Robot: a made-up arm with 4 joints.
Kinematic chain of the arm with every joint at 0, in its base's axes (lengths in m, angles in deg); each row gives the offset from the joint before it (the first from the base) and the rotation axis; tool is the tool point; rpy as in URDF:
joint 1: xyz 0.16 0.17 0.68 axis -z
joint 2: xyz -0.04 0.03 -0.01 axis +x
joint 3: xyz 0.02 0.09 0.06 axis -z
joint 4: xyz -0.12 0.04 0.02 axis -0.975 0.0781 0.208
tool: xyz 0.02 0.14 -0.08 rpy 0 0 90
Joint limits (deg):
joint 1: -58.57..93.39
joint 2: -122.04..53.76
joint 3: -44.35..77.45
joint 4: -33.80..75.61
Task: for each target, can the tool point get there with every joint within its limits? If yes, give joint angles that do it. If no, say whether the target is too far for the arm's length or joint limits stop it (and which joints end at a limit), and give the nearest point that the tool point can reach.
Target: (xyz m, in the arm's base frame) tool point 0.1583 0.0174 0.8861
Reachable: no: joint limits stop it (at a limit: joint 1, joint 2, joint 3, joint 4) | nearest point 0.2330 0.0103 0.8926 | short by 0.075 m
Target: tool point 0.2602 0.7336 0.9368
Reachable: no: too far | nearest point 0.2151 0.4797 0.8098 | short by 0.287 m
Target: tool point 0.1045 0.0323 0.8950
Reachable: no: joint limits stop it (at a limit: joint 1, joint 2, joint 4) | nearest point -0.0057 0.0223 0.8682 | short by 0.114 m
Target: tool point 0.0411 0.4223 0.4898
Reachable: yes | joints -30.12 -46.92 35.32 -22.29
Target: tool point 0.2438 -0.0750 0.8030
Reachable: no: joint limits stop it (at a limit: joint 1, joint 3) | nearest point 0.2834 0.0076 0.8705 | short by 0.114 m
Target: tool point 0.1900 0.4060 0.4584
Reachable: yes | joints 37.74 -53.26 -1.29 -5.55
